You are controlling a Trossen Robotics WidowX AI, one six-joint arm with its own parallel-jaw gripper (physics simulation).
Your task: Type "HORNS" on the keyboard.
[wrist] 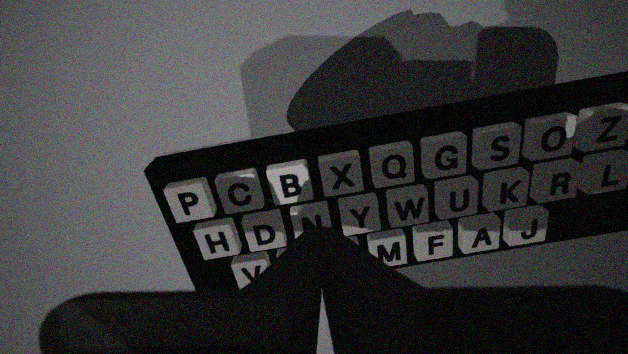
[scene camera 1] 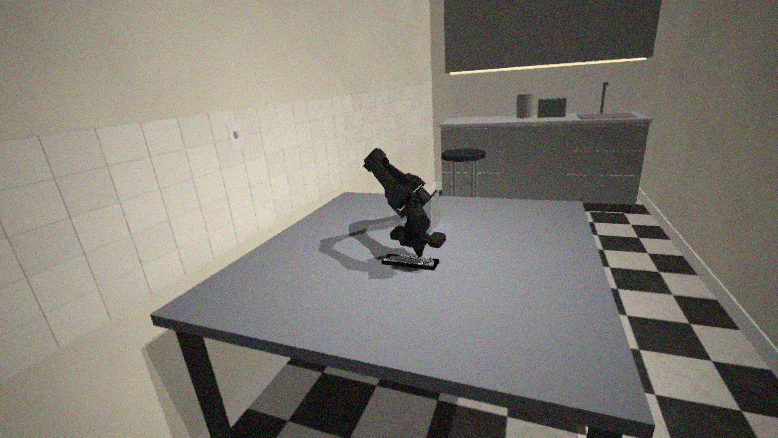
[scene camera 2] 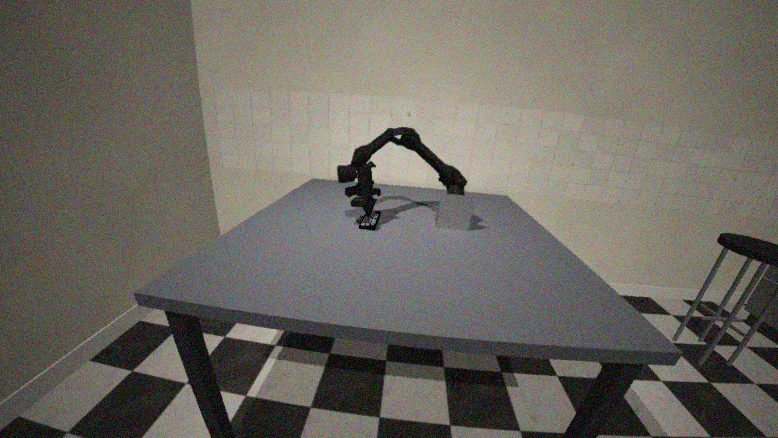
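The black keyboard [scene camera 1: 405, 262] [scene camera 2: 369, 223] [wrist: 300, 145] with pale letter keys lies flat on the table. My gripper [scene camera 1: 419, 255] [scene camera 2: 369, 214] [wrist: 319, 239] is shut and empty, pointing down. In the wrist view its tips cover the lower part of the N key [wrist: 304, 214]; whether they touch it I cannot tell. The H key [wrist: 216, 241] is left of the tips, beyond D. The S key [wrist: 500, 148], O key [wrist: 553, 139] and R key [wrist: 559, 184] are to the right. Some bottom-row keys between V and M are hidden behind the fingers.
The blue-grey table [scene camera 1: 489, 304] [scene camera 2: 413, 282] carries the keyboard and the grey block [scene camera 2: 455, 212] under the arm's base. The arm's shadow falls across the table and keys. A stool [scene camera 1: 463, 155] [scene camera 2: 751, 247] and a counter [scene camera 1: 544, 157] stand beyond the table.
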